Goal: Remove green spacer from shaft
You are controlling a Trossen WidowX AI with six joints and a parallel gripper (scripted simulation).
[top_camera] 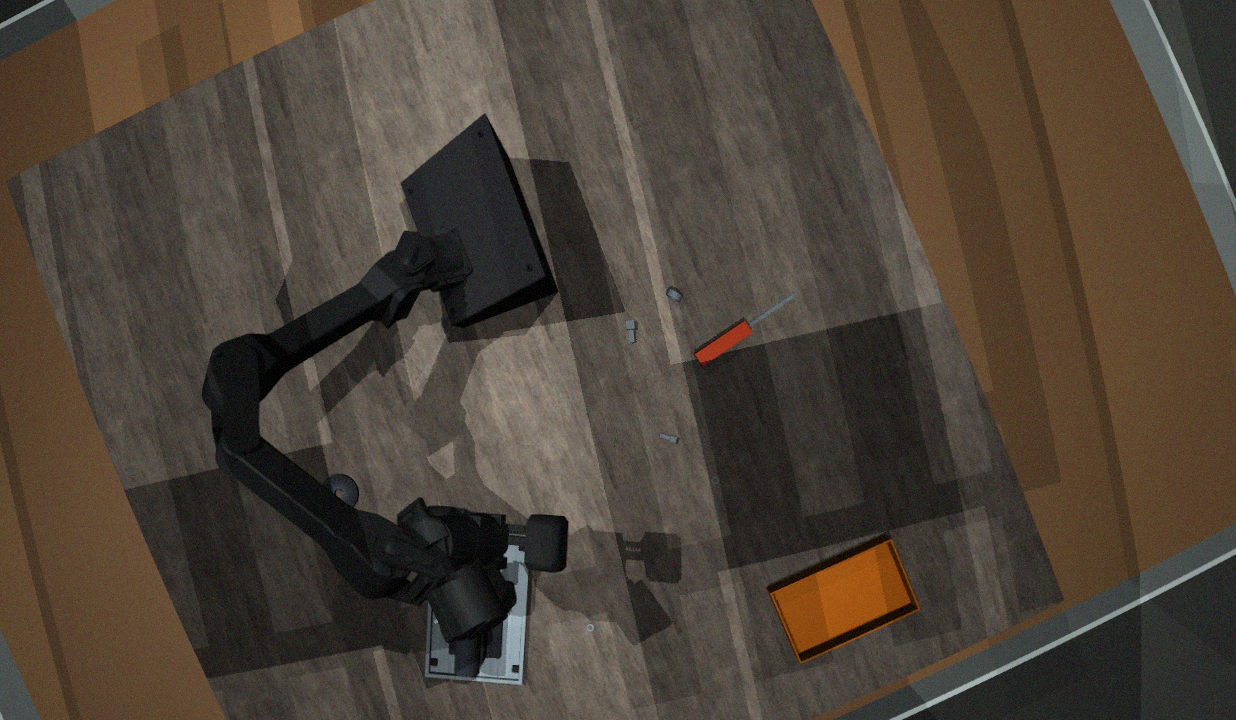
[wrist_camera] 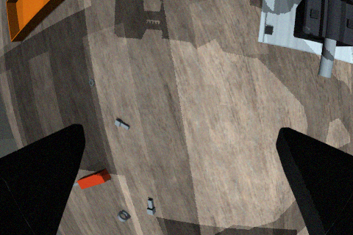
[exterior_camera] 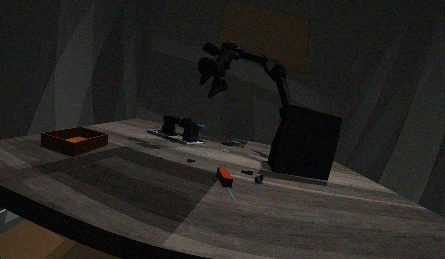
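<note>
The grey shaft is 140 mm below my gripper tip, 130 mm to the right of it and 60 mm ahead of it. From my gripper tip the other things lie so: green spacer 140 mm to the right, 140 mm below, 80 mm ahead; nut 300 mm to the left, 210 mm below, 210 mm behind; dark round piece 280 mm to the right, 220 mm below, 140 mm behind.
</note>
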